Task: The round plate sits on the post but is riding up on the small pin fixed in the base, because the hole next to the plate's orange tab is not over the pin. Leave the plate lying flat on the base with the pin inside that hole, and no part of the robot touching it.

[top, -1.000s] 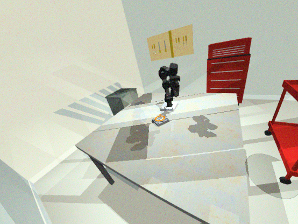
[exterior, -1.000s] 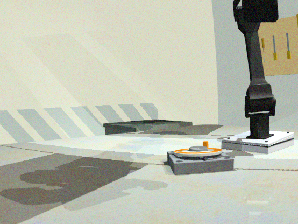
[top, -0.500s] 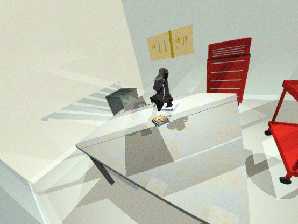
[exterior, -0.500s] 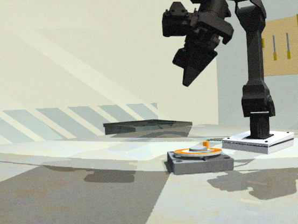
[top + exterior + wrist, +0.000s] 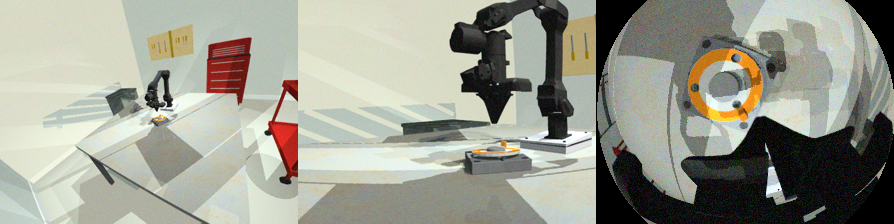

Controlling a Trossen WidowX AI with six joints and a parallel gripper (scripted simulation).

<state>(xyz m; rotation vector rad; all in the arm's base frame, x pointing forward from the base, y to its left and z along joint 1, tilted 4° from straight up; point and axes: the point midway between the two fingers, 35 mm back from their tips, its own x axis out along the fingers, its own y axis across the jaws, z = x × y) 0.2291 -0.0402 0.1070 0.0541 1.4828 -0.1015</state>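
The grey square base lies 6 cm below my gripper tip, 3 cm to the left of it and 3 cm ahead of it.
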